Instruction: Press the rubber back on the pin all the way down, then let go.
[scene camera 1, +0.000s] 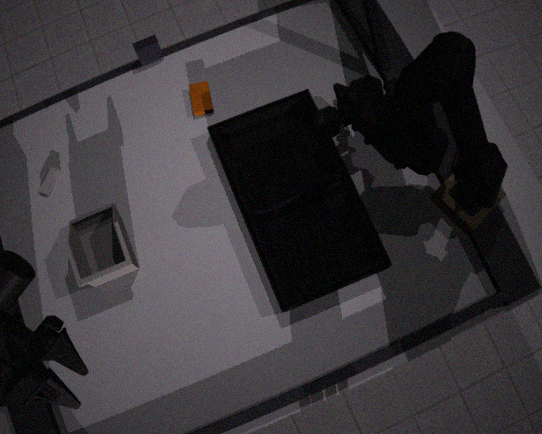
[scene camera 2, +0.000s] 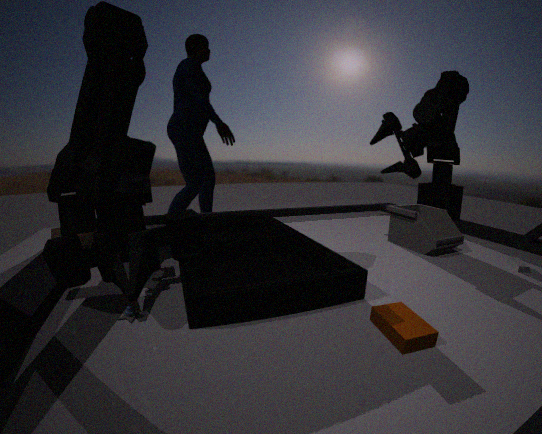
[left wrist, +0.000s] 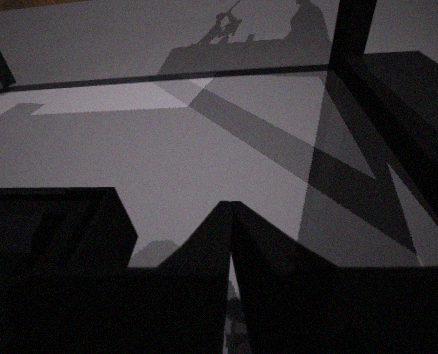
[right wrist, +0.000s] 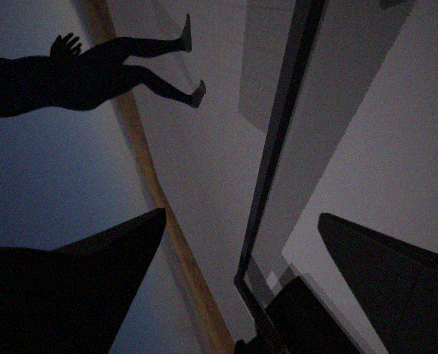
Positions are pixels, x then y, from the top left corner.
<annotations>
The left gripper (scene camera 2: 132, 298) is shut and touches a black slab (left wrist: 54, 226). The right gripper (scene camera 1: 83, 389) is open and holds nothing.
</annotations>
